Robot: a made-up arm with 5 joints. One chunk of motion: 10 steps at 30 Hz.
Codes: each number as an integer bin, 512 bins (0 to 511) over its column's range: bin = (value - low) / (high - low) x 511, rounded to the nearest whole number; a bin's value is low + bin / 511 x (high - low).
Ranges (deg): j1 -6..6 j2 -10..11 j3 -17..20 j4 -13..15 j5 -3..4
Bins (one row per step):
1: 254 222 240 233 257
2: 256 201 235 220 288
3: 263 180 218 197 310
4: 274 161 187 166 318
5: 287 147 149 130 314
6: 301 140 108 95 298
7: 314 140 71 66 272
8: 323 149 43 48 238
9: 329 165 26 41 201
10: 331 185 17 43 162
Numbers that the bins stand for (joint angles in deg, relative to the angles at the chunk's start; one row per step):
1: -0.04 -0.88 0.38 -0.23 0.52
2: 0.01 -1.74 0.02 -0.95 0.95
3: 0.18 -2.60 -1.22 -2.21 1.25
4: 0.43 -3.38 -3.46 -3.90 1.36
5: 0.74 -3.96 -6.21 -5.88 1.30
6: 1.07 -4.25 -9.18 -7.79 1.08
7: 1.37 -4.25 -11.86 -9.38 0.73
8: 1.59 -3.88 -13.89 -10.37 0.26
9: 1.73 -3.22 -15.12 -10.75 -0.25
10: 1.77 -2.40 -15.77 -10.64 -0.78

